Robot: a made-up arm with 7 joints.
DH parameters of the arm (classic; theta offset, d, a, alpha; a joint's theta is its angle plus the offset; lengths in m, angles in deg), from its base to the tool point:
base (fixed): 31.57 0 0.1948 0
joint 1: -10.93 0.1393 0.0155 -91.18
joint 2: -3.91 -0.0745 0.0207 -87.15
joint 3: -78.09 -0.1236 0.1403 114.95
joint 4: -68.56 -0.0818 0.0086 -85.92
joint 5: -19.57 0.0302 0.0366 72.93
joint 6: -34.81 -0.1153 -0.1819 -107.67
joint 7: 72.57 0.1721 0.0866 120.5
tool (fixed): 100.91 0.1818 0 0
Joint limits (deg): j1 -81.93..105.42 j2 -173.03..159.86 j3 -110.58..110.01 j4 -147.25..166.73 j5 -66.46..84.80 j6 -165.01..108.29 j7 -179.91..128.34
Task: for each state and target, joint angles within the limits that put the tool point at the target. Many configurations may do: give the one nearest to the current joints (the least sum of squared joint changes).
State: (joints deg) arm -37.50 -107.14 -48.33 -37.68 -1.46 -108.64 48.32
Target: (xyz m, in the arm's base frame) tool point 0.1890 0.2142 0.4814
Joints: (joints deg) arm -46.24 -77.13 -33.80 -49.23 15.09 -113.16 41.12
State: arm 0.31 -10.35 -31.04 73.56 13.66 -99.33 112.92
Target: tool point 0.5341 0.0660 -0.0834
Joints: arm -28.53 -2.16 -11.47 91.22 39.75 -72.53 113.72
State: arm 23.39 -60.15 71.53 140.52 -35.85 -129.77 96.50
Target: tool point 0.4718 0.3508 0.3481
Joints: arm 17.64 -58.20 78.55 133.57 -27.30 -132.07 94.58
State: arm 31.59 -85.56 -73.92 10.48 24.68 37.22 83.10
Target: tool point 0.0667 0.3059 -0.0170
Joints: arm 36.77 -65.27 -109.84 -1.58 26.43 27.80 73.11
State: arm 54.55 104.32 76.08 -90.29 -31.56 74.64 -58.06
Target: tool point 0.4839 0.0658 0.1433
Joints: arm 36.25 85.75 107.18 -99.94 -36.14 73.37 -35.52
